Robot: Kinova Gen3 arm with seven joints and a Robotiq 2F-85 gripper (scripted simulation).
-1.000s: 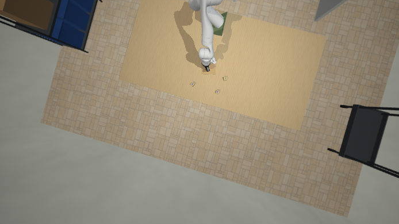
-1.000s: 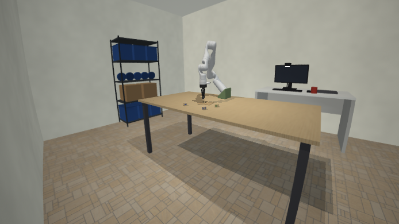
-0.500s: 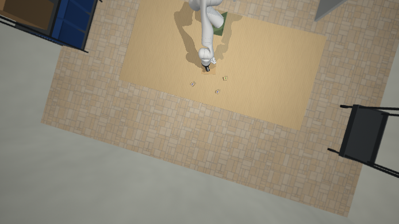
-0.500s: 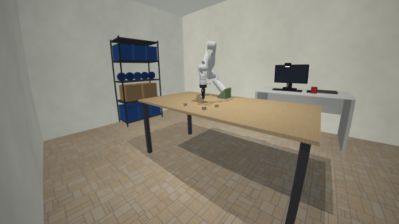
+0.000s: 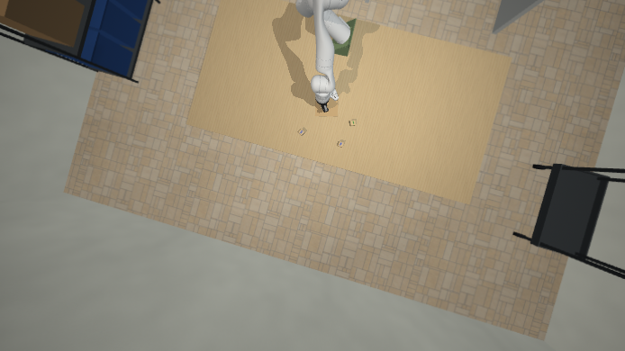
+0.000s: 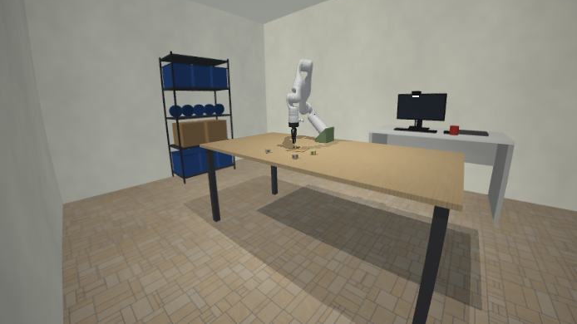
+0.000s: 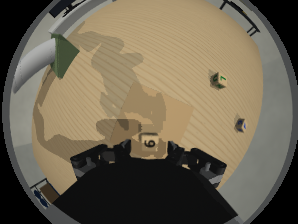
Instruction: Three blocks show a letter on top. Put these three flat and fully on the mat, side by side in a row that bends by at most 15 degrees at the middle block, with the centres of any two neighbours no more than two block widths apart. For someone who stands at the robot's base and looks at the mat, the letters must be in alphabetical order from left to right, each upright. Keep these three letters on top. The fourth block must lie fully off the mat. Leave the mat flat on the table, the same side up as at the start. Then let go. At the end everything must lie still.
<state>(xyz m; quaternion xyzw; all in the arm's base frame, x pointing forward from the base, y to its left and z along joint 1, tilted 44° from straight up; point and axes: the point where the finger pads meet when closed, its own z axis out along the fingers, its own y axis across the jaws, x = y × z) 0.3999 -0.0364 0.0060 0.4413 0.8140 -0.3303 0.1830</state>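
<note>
The tan mat is 60 mm below my hand, 20 mm to the left of it and 10 mm behind it. From my hand the other things lie so: green-marked block (210 mm to the left, 60 mm ahead, 50 mm below).
</note>
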